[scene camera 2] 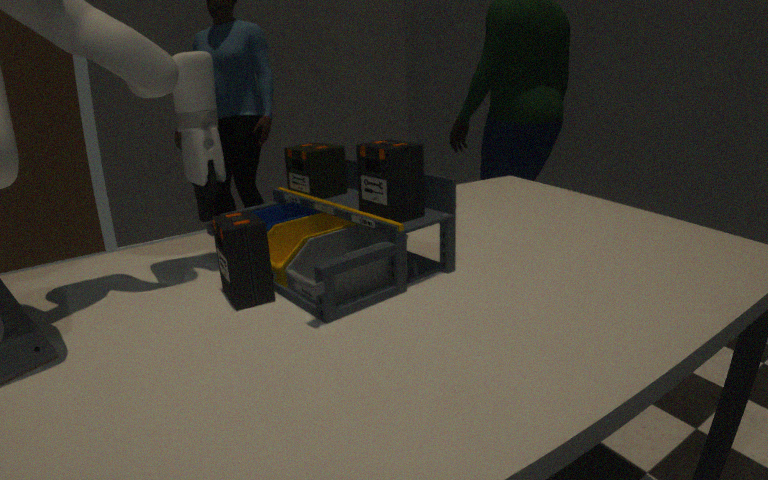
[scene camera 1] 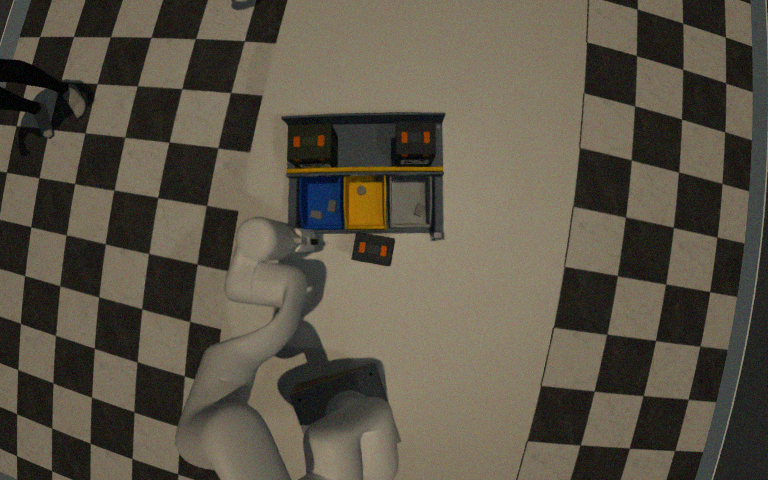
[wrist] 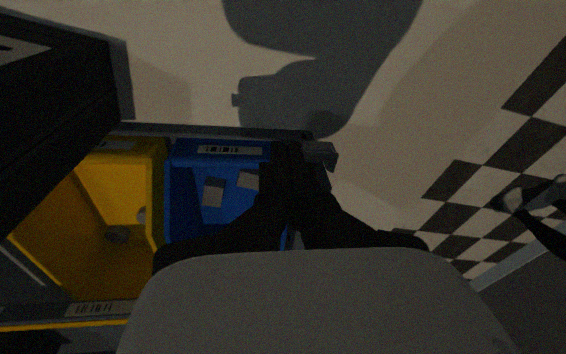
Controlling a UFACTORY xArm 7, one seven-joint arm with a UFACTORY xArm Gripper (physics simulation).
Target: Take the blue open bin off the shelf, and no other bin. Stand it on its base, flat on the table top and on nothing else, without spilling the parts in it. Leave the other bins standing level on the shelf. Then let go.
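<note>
The blue open bin sits in the left bay of the grey shelf, with two small grey parts visible in it. The yellow bin is beside it in the middle, and the grey bin is on the right. My gripper is shut and empty, above the shelf's front left corner. In the wrist view its fingers cover part of the blue bin. The bin's base is hidden.
A black case with orange latches stands on the table close in front of the yellow bin. Two more dark cases stand on the shelf's rear deck, behind a yellow-edged rail.
</note>
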